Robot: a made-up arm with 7 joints. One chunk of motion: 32 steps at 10 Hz.
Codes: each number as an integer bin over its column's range. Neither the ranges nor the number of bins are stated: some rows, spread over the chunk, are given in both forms.
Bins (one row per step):
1: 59 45 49 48 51 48
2: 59 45 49 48 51 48
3: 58 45 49 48 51 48
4: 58 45 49 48 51 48
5: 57 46 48 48 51 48
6: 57 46 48 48 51 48
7: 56 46 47 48 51 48
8: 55 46 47 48 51 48
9: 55 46 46 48 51 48
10: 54 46 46 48 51 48
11: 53 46 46 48 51 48
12: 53 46 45 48 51 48
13: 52 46 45 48 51 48
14: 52 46 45 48 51 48
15: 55 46 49 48 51 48
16: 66 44 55 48 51 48
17: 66 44 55 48 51 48
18: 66 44 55 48 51 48
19: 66 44 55 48 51 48
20: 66 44 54 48 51 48
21: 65 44 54 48 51 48
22: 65 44 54 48 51 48
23: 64 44 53 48 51 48
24: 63 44 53 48 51 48
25: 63 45 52 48 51 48
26: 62 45 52 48 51 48
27: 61 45 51 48 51 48
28: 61 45 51 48 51 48
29: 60 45 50 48 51 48
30: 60 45 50 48 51 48
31: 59 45 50 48 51 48
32: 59 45 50 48 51 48
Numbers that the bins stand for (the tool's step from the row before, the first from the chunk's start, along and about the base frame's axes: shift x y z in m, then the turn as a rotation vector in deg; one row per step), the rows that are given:
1: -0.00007 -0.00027 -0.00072 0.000 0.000 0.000
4: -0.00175 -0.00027 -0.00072 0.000 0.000 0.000
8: -0.00678 0.00090 -0.00359 0.000 0.000 0.000
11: -0.01013 0.00090 -0.00502 0.000 0.000 0.000
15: -0.00678 0.00090 -0.00072 0.000 0.000 0.000
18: 0.01167 -0.00144 0.00789 0.000 0.000 0.000
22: 0.00999 -0.00144 0.00645 0.000 0.000 0.000
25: 0.00664 -0.00027 0.00359 0.000 0.000 0.000
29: 0.00161 -0.00027 0.00072 0.000 0.000 0.000
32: -0.00007 -0.00027 0.00072 0.000 0.000 0.000
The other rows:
2: -0.00007 -0.00027 -0.00072 0.000 0.000 0.000
3: -0.00175 -0.00027 -0.00072 0.000 0.000 0.000
5: -0.00342 0.00090 -0.00215 0.000 0.000 0.000
6: -0.00342 0.00090 -0.00215 0.000 0.000 0.000
7: -0.00510 0.00090 -0.00359 0.000 0.000 0.000
9: -0.00678 0.00090 -0.00502 0.000 0.000 0.000
10: -0.00845 0.00090 -0.00502 0.000 0.000 0.000
12: -0.01013 0.00090 -0.00645 0.000 0.000 0.000
13: -0.01181 0.00090 -0.00645 0.000 0.000 0.000
14: -0.01181 0.00090 -0.00645 0.000 0.000 0.000
16: 0.01167 -0.00144 0.00789 0.000 0.000 0.000
17: 0.01167 -0.00144 0.00789 0.000 0.000 0.000
19: 0.01167 -0.00144 0.00789 0.000 0.000 0.000
20: 0.01167 -0.00144 0.00645 0.000 0.000 0.000
21: 0.00999 -0.00144 0.00645 0.000 0.000 0.000
23: 0.00831 -0.00144 0.00502 0.000 0.000 0.000
24: 0.00664 -0.00144 0.00502 0.000 0.000 0.000
26: 0.00496 -0.00027 0.00359 0.000 0.000 0.000
27: 0.00328 -0.00027 0.00215 0.000 0.000 0.000
28: 0.00328 -0.00027 0.00215 0.000 0.000 0.000
30: 0.00161 -0.00027 0.00072 0.000 0.000 0.000
31: -0.00007 -0.00027 0.00072 0.000 0.000 0.000

